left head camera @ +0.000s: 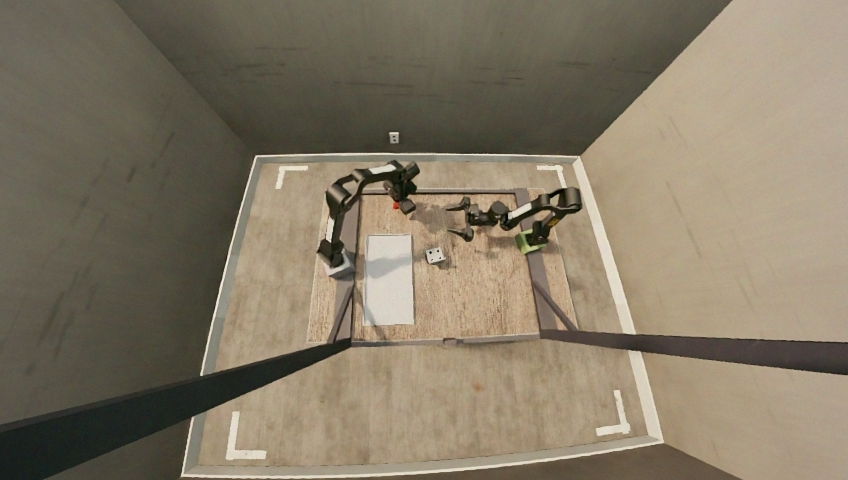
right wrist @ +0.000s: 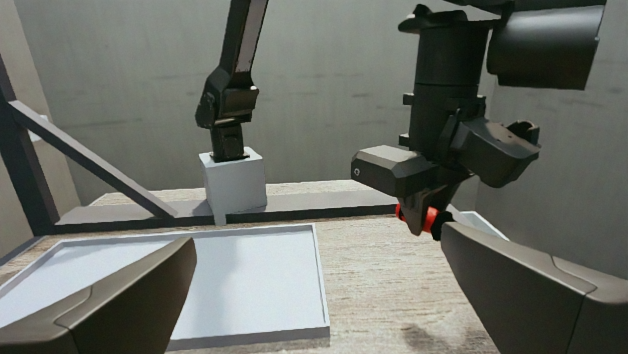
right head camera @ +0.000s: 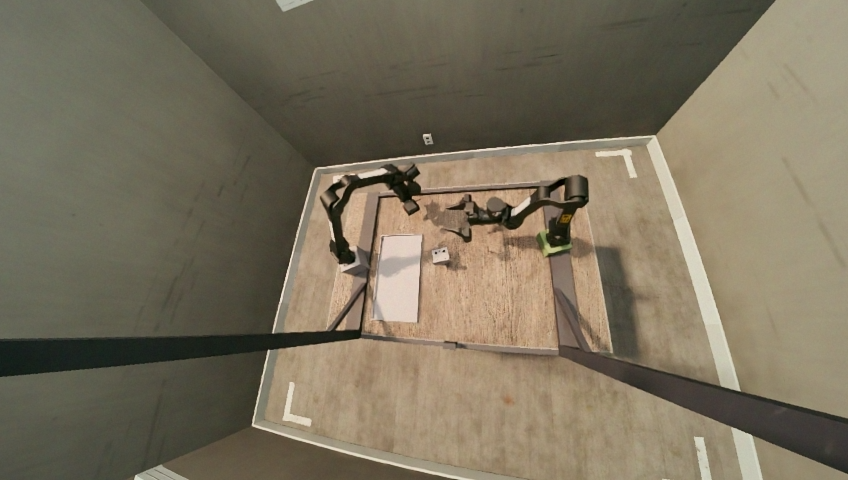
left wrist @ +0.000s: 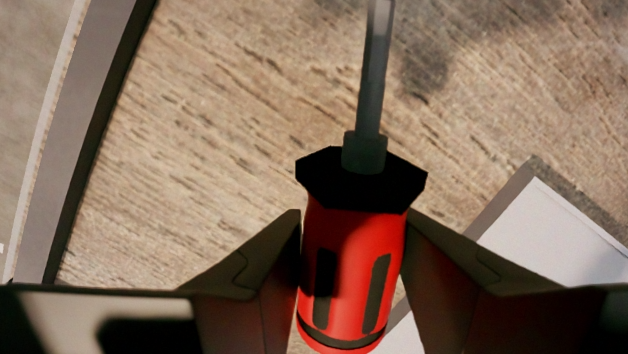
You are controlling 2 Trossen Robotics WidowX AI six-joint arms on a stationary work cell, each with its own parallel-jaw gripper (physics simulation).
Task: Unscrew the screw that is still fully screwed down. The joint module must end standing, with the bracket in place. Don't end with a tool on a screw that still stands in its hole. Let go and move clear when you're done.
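Pixels of known places: left gripper, fingertip midpoint: (left head camera: pixel 400 205) (right wrist: pixel 423 229) (left wrist: pixel 347 220); right gripper, fingertip midpoint: (left head camera: pixel 446 219) (right wrist: pixel 319 240) (right head camera: pixel 446 218); left arm's base, origin of the base link: (left head camera: pixel 335 260) (right wrist: pixel 229 156) (right head camera: pixel 348 258); right arm's base, origin of the base link: (left head camera: pixel 532 239) (right head camera: pixel 555 239).
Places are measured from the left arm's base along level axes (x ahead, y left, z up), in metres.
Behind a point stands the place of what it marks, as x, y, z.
Observation:
The joint module with its white bracket (left head camera: pixel 435 256) @(0.407, -0.150, -0.048) (right head camera: pixel 440 255) @(0.406, -0.143, -0.047) stands on the table, right of the tray. Several dark screws show on top of the bracket; their heights cannot be told. The module does not show in either wrist view. My left gripper (left wrist: pixel 347 220) @(0.356, 0.139, -0.020) is shut on the red and black screwdriver (left wrist: pixel 352 232) @(0.369, 0.143, 0.007) (right wrist: pixel 431 219) @(0.373, 0.130, 0.002) (left head camera: pixel 395 205) @(0.333, 0.134, 0.008). It grips the handle, below the black collar, with the grey shaft pointing away. It is raised over the back left of the table. My right gripper (left head camera: pixel 449 220) @(0.488, -0.057, 0.099) (right head camera: pixel 447 217) @(0.488, -0.057, 0.099) (right wrist: pixel 319 240) @(0.488, -0.057, 0.099) is open and empty, behind and right of the module.
A flat white tray (left head camera: pixel 389 297) @(0.145, -0.224, -0.110) (right head camera: pixel 398 303) @(0.140, -0.263, -0.109) (right wrist: pixel 270 280) @(0.245, -0.012, -0.109) (left wrist: pixel 540 235) @(0.313, -0.019, -0.109) with a low rim lies left of the module. The left arm stands on a grey block (right wrist: pixel 235 185) @(0.050, -0.005, -0.042), the right arm on a green block (left head camera: pixel 528 242) @(0.841, -0.274, -0.037). Dark frame beams edge the table.

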